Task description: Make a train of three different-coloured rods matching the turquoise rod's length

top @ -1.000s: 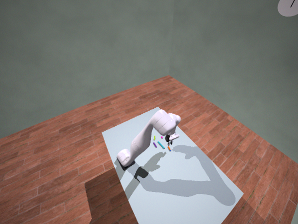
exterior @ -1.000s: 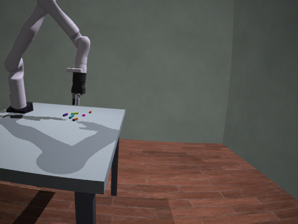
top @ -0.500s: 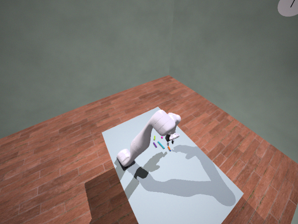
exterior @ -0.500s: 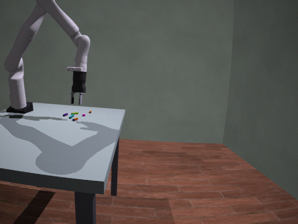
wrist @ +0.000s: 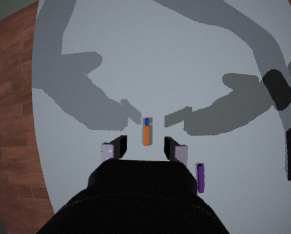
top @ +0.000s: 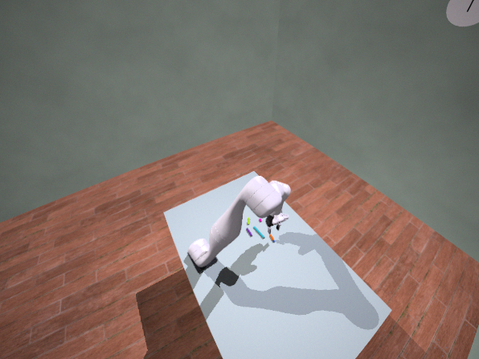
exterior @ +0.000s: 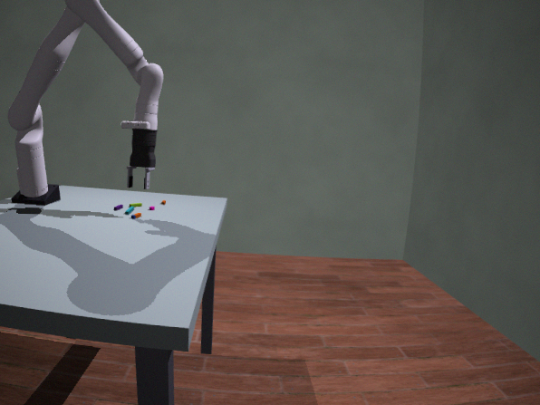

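Now: hand 5 cm past the lime rod, 18 cm to the right of it and 10 cm above it. Also, from my hand: turquoise rod 4 cm behind, 8 cm to the left, 10 cm below; blue rod 1 cm behind, 3 cm to the right, 10 cm below; magenta rod 2 cm ahead, 14 cm to the left, 10 cm below.
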